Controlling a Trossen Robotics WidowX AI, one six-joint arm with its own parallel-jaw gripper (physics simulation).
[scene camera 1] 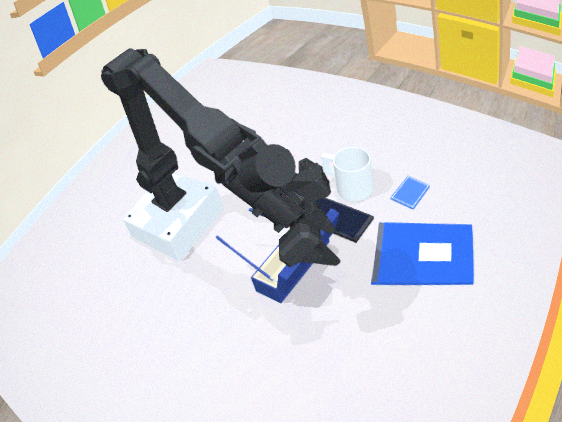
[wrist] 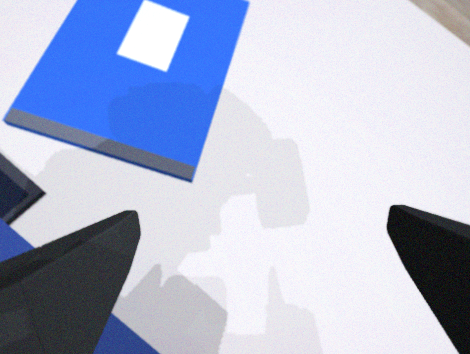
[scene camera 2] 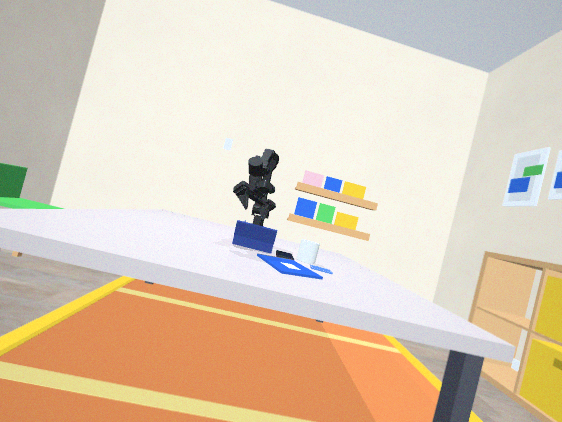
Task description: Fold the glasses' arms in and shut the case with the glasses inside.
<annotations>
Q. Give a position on a white mug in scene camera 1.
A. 352, 170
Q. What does the blue card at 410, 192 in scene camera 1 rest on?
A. The table.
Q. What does the dark phone-like slab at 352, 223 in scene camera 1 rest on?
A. The table.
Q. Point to a blue glasses case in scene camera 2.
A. At 249, 235
</annotations>
